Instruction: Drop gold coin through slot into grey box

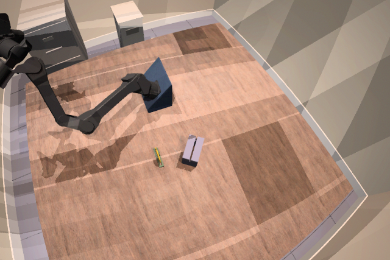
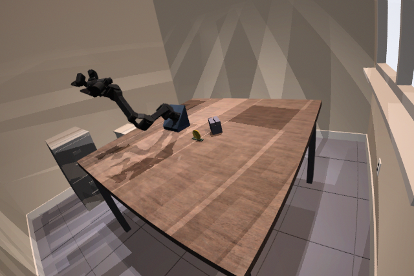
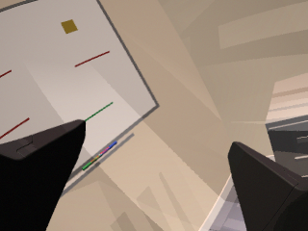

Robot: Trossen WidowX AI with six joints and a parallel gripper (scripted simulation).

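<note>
The gold coin lies 47 cm to the left of my gripper tip, 45 cm below it and 38 cm ahead of it.
</note>
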